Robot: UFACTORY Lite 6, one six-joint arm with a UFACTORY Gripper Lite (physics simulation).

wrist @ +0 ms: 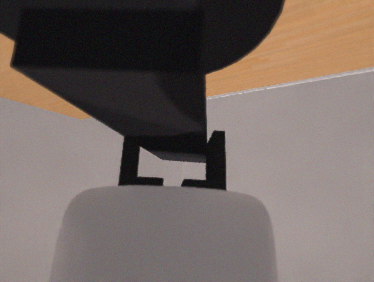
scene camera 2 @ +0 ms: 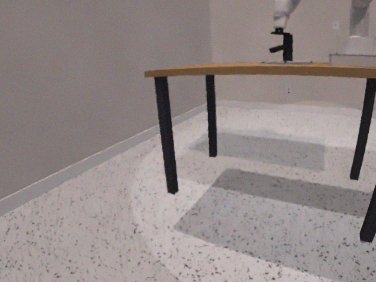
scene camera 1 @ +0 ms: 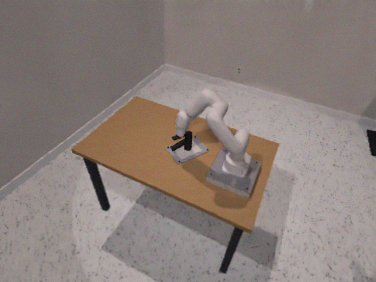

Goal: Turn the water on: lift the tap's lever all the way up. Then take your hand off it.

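Seen in the pictures: hand, its tool point: (wrist: 173, 158) (scene camera 2: 278, 31) (scene camera 1: 179, 135); arm's base, origin of its link: (scene camera 2: 356, 54) (scene camera 1: 233, 166).
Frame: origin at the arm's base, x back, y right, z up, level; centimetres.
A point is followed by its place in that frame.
The black tap (scene camera 1: 188, 141) {x -31.4, y 3.6, z 5.0 cm} (scene camera 2: 288, 47) {x -31.9, y 3.3, z 3.5 cm} stands upright on its light base plate. Its spout (scene camera 1: 178, 144) {x -36.4, y -0.6, z 3.9 cm} (scene camera 2: 275, 49) {x -37.7, y -4.1, z 2.3 cm} points out to the left and slightly down. The flat black lever (scene camera 1: 175, 138) {x -37.5, y -3.0, z 10.7 cm} (scene camera 2: 273, 33) {x -38.7, y -3.9, z 10.0 cm} (wrist: 140, 100) {x -32.8, y 4.7, z 10.8 cm} sticks out from the top of the tap and looks roughly level in scene camera 2. My gripper (scene camera 1: 179, 135) (scene camera 2: 278, 31) (wrist: 172, 142) {x -36.4, y 0.1, z 11.2 cm} comes down from above. In the wrist view its two fingers stand on either side of the lever, partly closed, with the lever filling the gap between them. The lever hides the left fingertip.
The wooden table (scene camera 1: 125, 150) {x -69.0, y -11.9, z -4.8 cm} (scene camera 2: 235, 71) {x -51.5, y -28.7, z -6.8 cm} carries the tap's base plate (scene camera 1: 181, 158) {x -32.5, y -4.4, z -3.5 cm} and the robot's grey base plate (scene camera 1: 220, 183) {x -4.0, y -14.2, z -1.9 cm} to the right. The white arm (scene camera 1: 222, 127) {x -9.1, y -12.5, z 36.9 cm} reaches over from the right. The tap's body (wrist: 245, 40) fills the top of the wrist view.
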